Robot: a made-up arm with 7 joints.
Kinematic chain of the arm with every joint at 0, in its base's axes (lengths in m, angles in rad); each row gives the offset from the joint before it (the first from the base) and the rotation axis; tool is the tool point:
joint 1: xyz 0 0 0.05 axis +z
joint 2: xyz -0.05 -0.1 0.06 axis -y
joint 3: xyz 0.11 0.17 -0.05 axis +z
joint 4: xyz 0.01 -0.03 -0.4 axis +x
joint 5: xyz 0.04 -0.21 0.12 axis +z
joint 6: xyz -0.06 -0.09 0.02 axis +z
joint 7: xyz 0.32 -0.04 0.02 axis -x
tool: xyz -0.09 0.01 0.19
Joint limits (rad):
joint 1: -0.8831..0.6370
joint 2: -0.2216..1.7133
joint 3: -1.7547..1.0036
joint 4: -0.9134..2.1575
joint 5: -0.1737..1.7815
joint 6: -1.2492..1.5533
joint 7: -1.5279..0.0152
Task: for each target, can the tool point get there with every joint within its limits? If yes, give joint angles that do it. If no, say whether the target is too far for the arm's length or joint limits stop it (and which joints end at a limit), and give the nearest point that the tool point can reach.
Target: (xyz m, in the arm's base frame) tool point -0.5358 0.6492 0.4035
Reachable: no: joint limits stop it (at a limit: joint 1, joint 2, joint 3, joint 4, joint 5) | nearest point -0.2661 0.4015 0.3998 | short by 0.366 m
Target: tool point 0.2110 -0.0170 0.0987
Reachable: yes | joints 0.1101 0.5089 -0.5578 -0.0610 1.2133 0.8043 -0.6839
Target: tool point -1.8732 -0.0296 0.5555
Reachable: no: too far | nearest point -0.6859 -0.0108 -0.0413 | short by 1.329 m
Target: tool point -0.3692 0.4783 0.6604
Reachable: no: joint limits stop it (at a limit: joint 1, joint 2, joint 3, joint 5, joint 7) | nearest point -0.2418 0.3574 0.5511 | short by 0.207 m
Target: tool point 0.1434 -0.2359 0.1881
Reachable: yes | joints -0.0583 1.5154 -0.4055 0.6443 1.3416 0.6022 -0.1704
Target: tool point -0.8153 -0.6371 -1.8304
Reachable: no: too far | nearest point -0.3672 -0.2461 -0.9130 | short by 1.093 m
